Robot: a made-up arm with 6 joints. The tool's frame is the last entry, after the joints.
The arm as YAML. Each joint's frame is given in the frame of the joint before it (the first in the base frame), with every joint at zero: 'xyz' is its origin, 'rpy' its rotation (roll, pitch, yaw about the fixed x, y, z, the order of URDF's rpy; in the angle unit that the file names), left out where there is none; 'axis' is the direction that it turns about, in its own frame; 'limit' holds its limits. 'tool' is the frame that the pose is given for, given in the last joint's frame.
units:
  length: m
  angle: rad
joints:
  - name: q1
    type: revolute
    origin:
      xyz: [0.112, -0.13, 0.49]
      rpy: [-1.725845, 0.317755, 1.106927]
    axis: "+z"
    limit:
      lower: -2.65
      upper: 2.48
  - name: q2
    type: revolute
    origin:
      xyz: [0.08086, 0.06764, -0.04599]
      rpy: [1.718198, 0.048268, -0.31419]
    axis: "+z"
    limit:
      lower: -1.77
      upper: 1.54
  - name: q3
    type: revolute
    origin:
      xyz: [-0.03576, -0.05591, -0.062]
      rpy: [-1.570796, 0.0, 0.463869]
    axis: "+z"
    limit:
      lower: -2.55
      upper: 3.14
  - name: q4
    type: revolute
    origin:
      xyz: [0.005, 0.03, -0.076]
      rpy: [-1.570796, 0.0, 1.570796]
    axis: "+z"
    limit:
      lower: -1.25
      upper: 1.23
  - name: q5
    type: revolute
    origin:
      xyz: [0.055, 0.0, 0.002]
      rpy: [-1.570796, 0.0, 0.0]
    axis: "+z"
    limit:
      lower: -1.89
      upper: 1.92
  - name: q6
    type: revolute
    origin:
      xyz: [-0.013, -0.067, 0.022]
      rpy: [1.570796, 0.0, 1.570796]
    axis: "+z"
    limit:
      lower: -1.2
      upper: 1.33
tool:
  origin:
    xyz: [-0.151, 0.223, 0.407]
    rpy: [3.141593, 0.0, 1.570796]
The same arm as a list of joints. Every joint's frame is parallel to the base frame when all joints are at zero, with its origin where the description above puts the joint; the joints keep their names.
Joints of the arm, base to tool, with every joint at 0 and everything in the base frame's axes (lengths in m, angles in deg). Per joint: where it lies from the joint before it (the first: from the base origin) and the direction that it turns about. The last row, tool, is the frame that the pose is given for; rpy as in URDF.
q1: axis -0.905187 0.398894 -0.146698 xyz 0.1120 -0.1300 0.4900
q2: axis +z xyz 0.0760 0.0270 -0.0820
q3: axis -x xyz 0.0340 -0.0570 -0.0620
q4: axis -y xyz 0.0760 0.0050 -0.0300
q5: axis +x xyz 0.0000 -0.0020 -0.0550
q6: axis -z xyz 0.0220 -0.0670 0.0130
tool: xyz 0.2230 -0.1510 -0.4070 rpy 0.00 0.00 0.00
Joint limits (deg, base to tool): -151.83..142.09 -101.41..88.24 -146.10..179.91 -71.62..70.47 -108.29..110.01 -68.75..76.20

